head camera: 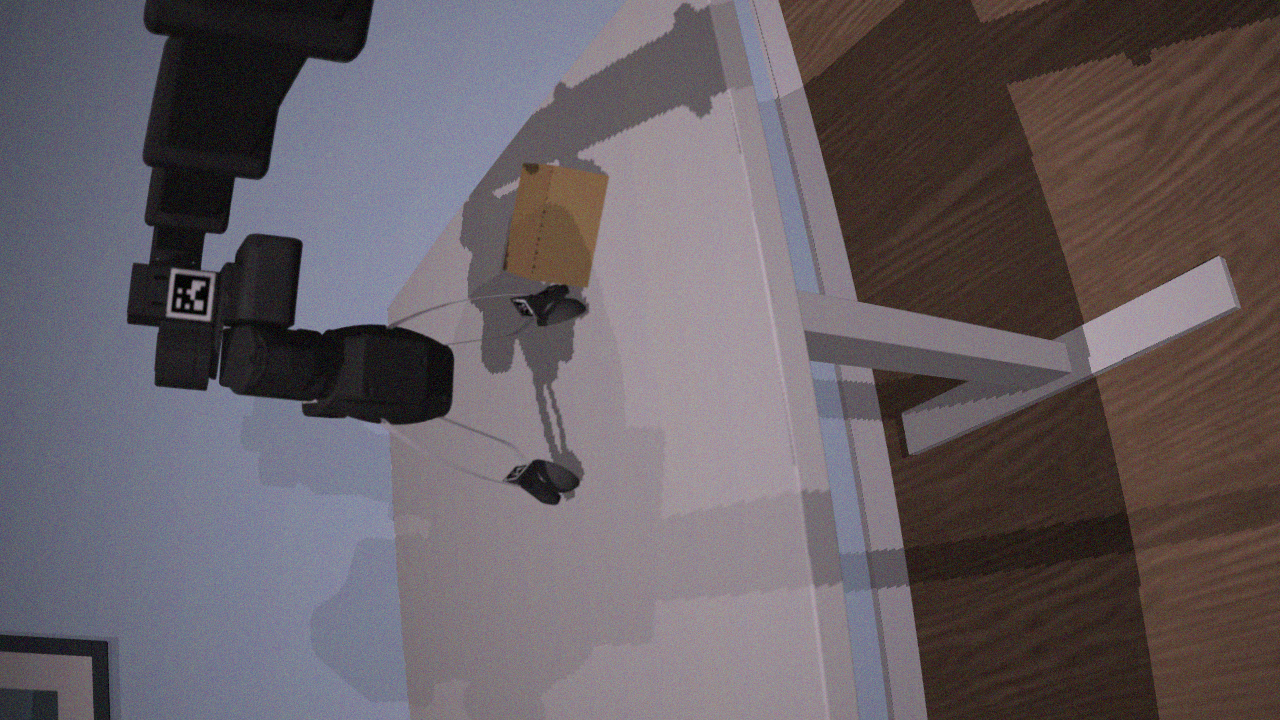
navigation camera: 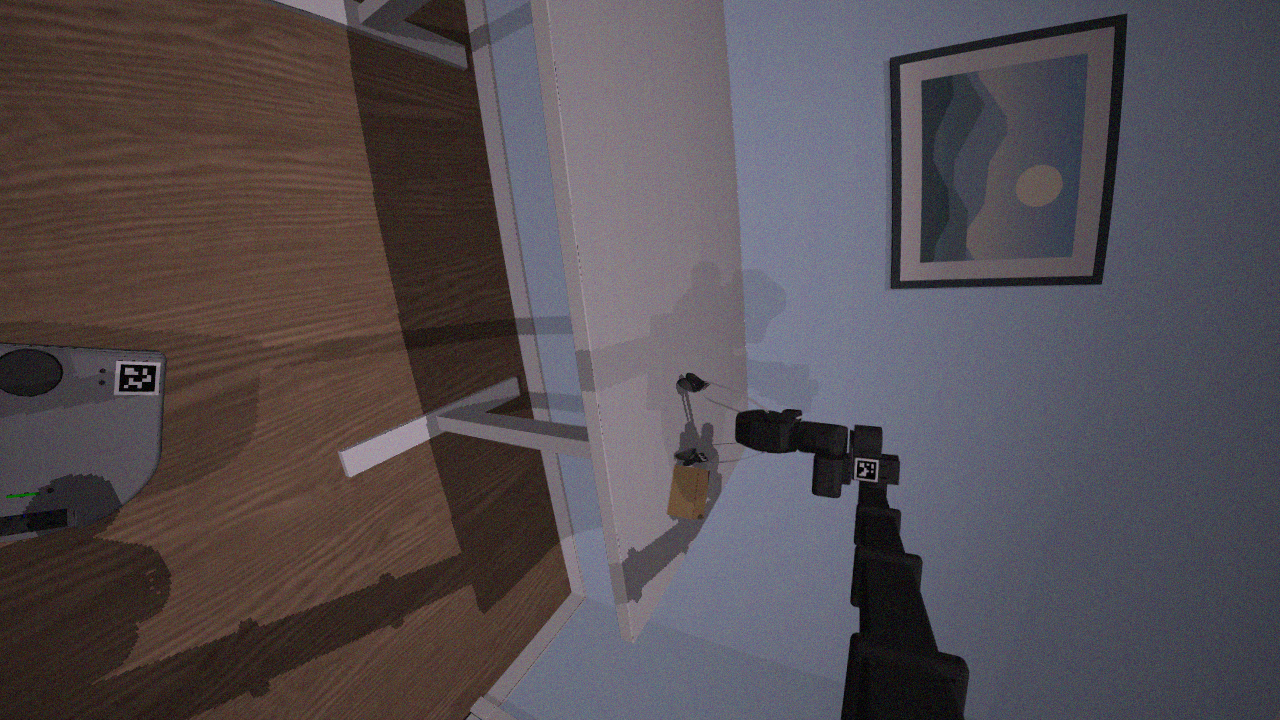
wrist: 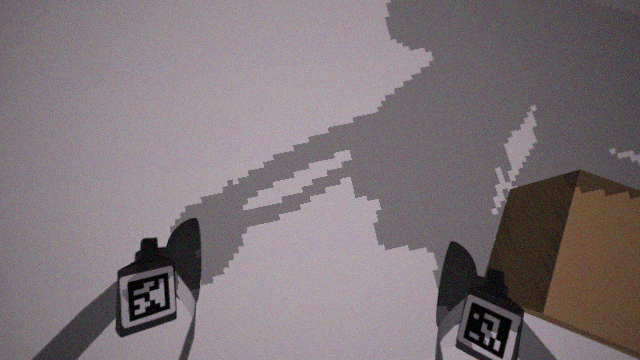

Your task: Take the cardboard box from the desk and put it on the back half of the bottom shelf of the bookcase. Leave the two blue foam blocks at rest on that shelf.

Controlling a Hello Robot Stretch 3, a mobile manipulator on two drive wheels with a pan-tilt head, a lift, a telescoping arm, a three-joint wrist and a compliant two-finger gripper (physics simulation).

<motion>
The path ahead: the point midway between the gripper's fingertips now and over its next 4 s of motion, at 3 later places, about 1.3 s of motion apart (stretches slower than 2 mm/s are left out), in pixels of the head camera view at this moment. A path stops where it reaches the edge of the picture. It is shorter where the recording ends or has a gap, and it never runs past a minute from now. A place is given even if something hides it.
My gripper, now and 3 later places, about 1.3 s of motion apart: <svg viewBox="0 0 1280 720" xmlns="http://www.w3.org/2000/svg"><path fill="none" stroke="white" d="M574 396L581 301L635 282L806 250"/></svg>
</motion>
